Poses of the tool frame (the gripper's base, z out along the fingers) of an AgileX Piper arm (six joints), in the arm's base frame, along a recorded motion.
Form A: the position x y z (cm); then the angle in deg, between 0 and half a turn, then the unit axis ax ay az.
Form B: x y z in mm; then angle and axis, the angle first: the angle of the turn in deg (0 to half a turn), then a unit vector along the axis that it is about. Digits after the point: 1 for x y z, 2 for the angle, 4 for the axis.
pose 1, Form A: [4.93, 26.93, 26.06, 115.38, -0.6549, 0.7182, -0.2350]
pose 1, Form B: [49.3, 269.3, 260.6, 115.38, -0.6549, 0.7182, -0.2350]
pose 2, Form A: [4.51, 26.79, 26.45, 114.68, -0.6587, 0.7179, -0.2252]
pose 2, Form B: [45.1, 267.9, 264.5, 114.68, -0.6587, 0.7179, -0.2252]
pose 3, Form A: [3.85, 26.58, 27.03, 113.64, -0.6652, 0.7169, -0.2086]
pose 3, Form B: [38.5, 265.8, 270.3, 113.64, -0.6652, 0.7169, -0.2086]
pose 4, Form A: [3.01, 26.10, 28.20, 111.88, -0.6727, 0.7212, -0.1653]
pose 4, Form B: [30.1, 261.0, 282.0, 111.88, -0.6727, 0.7212, -0.1653]
